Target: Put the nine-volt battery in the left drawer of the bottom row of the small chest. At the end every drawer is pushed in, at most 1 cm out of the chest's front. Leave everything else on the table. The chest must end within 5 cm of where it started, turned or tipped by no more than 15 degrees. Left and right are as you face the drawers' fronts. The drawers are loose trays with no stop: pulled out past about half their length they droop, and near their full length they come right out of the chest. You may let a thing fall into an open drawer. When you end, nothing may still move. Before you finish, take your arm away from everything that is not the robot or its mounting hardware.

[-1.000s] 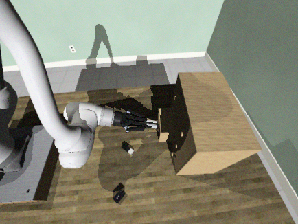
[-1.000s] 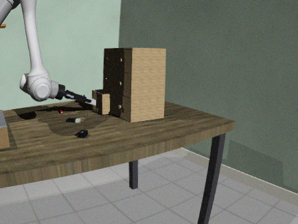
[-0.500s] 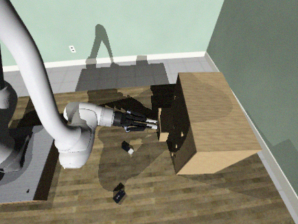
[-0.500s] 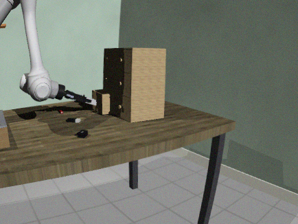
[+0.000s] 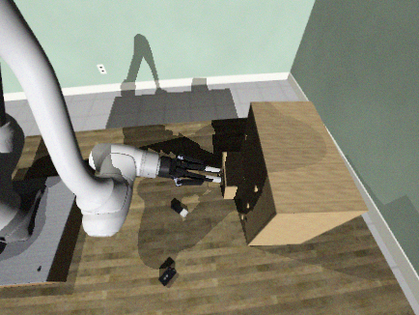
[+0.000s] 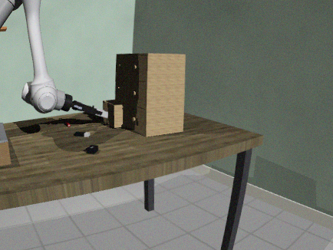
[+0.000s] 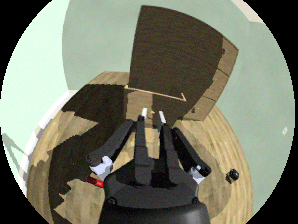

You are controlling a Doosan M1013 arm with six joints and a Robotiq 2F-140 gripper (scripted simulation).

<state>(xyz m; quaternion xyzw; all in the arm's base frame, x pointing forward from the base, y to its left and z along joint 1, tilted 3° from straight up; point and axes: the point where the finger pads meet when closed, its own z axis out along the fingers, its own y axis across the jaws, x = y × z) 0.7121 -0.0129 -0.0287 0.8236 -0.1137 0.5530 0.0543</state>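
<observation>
Right now my hand is 22 cm past the nine-volt battery, 27 cm to the left of it and 6 cm above it. Also, from my hand: small red object (12 cm behind, 12 cm to the left, 6 cm below); then small white-and-dark object (15 cm behind, 8 cm to the right, 6 cm below).
</observation>
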